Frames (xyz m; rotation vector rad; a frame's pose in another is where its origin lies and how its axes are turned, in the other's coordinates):
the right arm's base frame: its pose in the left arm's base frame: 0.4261 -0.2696 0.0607 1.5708 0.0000 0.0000
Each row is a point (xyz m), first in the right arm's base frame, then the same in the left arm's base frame.
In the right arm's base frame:
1: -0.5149 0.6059 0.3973
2: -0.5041 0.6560 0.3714
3: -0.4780 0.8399 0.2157
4: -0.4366 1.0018 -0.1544
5: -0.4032 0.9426 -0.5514
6: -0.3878 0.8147 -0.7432
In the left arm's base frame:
1: -0.0888 -0.6669 0.6666
2: -0.0780 -0.6410 0.7167
3: -0.0519 -0.4853 0.9006
4: -0.0105 -0.1152 1.0625
5: 0.0229 0.2818 1.0033
6: 0.0383 0.4736 0.8754

